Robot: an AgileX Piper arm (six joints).
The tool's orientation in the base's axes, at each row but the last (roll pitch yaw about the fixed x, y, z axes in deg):
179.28, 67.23, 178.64
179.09, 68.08, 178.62
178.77, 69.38, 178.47
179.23, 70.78, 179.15
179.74, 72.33, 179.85
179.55, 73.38, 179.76
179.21, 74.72, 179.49
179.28, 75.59, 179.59
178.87, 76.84, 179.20
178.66, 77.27, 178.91
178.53, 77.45, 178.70
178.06, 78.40, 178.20
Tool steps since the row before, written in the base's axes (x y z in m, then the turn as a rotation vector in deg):
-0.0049, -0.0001, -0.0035, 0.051, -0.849, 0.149
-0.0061, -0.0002, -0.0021, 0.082, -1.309, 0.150
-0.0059, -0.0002, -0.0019, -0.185, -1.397, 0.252
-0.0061, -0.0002, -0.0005, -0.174, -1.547, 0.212
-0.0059, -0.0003, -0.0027, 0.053, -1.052, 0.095
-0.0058, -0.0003, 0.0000, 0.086, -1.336, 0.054
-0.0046, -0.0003, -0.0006, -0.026, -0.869, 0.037
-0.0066, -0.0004, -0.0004, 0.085, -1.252, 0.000
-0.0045, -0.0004, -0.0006, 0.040, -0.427, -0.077
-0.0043, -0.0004, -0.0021, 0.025, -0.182, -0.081
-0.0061, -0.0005, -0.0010, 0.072, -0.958, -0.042
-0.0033, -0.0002, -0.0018, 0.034, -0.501, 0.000
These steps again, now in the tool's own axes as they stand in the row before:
0.0051, -0.0002, -0.0032, -0.165, -0.848, -0.003
0.0042, -0.0003, -0.0049, -0.182, -1.307, 0.029
0.0039, -0.0003, -0.0049, -0.184, -1.396, -0.257
0.0025, -0.0002, -0.0056, -0.150, -1.546, -0.233
0.0044, -0.0003, -0.0048, -0.107, -1.052, 0.020
0.0017, -0.0003, -0.0056, -0.078, -1.336, 0.062
0.0018, -0.0003, -0.0043, -0.031, -0.869, -0.039
0.0020, -0.0004, -0.0063, -0.023, -1.252, 0.075
0.0016, -0.0004, -0.0042, 0.065, -0.428, 0.054
0.0030, -0.0004, -0.0037, 0.073, -0.183, 0.041
0.0023, -0.0005, -0.0057, 0.021, -0.958, 0.076
0.0024, -0.0002, -0.0029, -0.010, -0.501, 0.032

